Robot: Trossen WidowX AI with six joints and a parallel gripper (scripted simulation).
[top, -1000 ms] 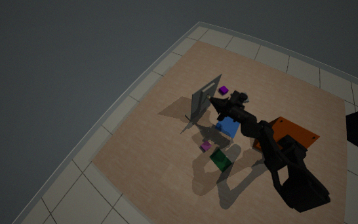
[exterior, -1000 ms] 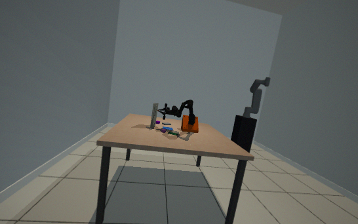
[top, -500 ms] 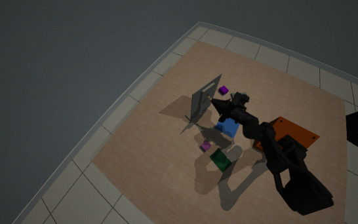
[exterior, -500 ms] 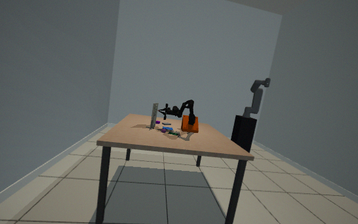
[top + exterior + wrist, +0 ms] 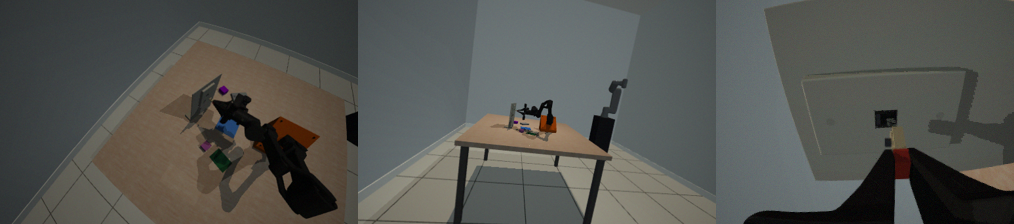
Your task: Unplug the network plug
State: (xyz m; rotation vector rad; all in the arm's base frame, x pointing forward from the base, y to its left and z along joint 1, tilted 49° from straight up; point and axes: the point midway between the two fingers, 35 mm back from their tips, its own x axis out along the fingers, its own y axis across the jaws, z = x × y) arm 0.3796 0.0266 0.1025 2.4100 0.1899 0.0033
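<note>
Now: the blue marked square 130 mm behind my gripper tip, 50 mm to the right of it and 200 mm below it. The rest, counted from my gripper tip: red plug right at my gripper tip; then green block 200 mm behind, 150 mm to the left, 200 mm below; then grey upright panel 60 mm ahead, 10 mm to the right, 80 mm below.
</note>
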